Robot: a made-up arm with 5 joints. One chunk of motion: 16 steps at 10 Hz.
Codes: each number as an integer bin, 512 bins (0 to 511) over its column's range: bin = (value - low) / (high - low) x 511, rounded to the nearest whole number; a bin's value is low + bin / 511 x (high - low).
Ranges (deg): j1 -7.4..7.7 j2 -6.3..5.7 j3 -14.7..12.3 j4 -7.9..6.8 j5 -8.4..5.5
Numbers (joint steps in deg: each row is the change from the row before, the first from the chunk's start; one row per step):
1: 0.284 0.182 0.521 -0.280 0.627
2: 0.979 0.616 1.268 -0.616 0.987
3: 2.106 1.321 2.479 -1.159 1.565
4: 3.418 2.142 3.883 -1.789 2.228
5: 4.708 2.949 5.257 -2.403 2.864
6: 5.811 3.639 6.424 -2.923 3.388
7: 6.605 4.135 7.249 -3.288 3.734
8: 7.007 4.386 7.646 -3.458 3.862
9: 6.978 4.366 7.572 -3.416 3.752
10: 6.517 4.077 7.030 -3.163 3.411
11: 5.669 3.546 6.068 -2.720 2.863
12: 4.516 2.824 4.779 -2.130 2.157
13: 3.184 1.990 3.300 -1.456 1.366
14: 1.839 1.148 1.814 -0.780 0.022
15: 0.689 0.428 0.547 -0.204 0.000
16: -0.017 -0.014 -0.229 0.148 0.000
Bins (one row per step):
1: 260 276 288 265 332
2: 284 295 302 253 345
3: 322 325 325 234 366
4: 366 359 352 212 391
5: 410 394 378 191 414
6: 447 423 400 173 433
7: 474 444 415 160 446
8: 488 455 423 154 451
9: 487 454 422 156 447
10: 471 442 411 165 434
11: 442 419 393 180 414
12: 403 389 369 201 388
13: 358 353 341 224 359
14: 313 317 313 248 310
15: 274 287 289 268 309
16: 250 268 274 280 309

